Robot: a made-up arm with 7 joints.
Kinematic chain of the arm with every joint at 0, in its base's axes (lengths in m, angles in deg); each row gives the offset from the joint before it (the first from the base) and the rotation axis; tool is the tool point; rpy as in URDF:
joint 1: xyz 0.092 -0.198 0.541 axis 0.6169 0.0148 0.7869
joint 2: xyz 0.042 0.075 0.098 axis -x
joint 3: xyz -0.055 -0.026 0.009 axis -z
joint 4: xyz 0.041 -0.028 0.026 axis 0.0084 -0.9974 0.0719
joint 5: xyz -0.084 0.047 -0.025 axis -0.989 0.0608 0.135
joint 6: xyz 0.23 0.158 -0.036 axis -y
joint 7: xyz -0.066 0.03 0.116 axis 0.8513 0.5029 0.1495
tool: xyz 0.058 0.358 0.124 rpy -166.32 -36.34 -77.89
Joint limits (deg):
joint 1: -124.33..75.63
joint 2: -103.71..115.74
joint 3: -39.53..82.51
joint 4: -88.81..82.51
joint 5: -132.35..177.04
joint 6: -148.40..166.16
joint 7: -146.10..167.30
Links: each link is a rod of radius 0.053 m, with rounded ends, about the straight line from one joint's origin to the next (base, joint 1, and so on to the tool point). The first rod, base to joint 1, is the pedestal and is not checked.
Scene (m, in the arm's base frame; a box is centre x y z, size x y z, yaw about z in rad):
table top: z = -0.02
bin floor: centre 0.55 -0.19 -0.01 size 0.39 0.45 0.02 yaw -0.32
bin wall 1: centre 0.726 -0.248 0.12 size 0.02 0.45 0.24 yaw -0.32
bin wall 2: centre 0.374 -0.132 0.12 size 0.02 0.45 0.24 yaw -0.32
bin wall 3: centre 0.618 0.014 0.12 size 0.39 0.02 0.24 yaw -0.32
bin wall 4: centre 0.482 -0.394 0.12 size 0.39 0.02 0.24 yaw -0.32
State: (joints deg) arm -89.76 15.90 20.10 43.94 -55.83 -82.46 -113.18
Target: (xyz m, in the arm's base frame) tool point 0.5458 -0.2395 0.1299
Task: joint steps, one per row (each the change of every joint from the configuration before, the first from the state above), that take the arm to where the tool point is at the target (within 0.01 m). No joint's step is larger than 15 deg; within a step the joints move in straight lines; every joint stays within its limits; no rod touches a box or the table.
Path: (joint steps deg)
1: -4.01 6.71 -6.48 2.40 4.18 1.24 14.68
2: -4.01 6.70 -6.48 2.39 4.17 1.25 14.68
3: -4.01 6.71 -6.48 2.40 4.18 1.24 14.68
4: -4.02 6.70 -6.47 2.40 4.17 1.25 14.68

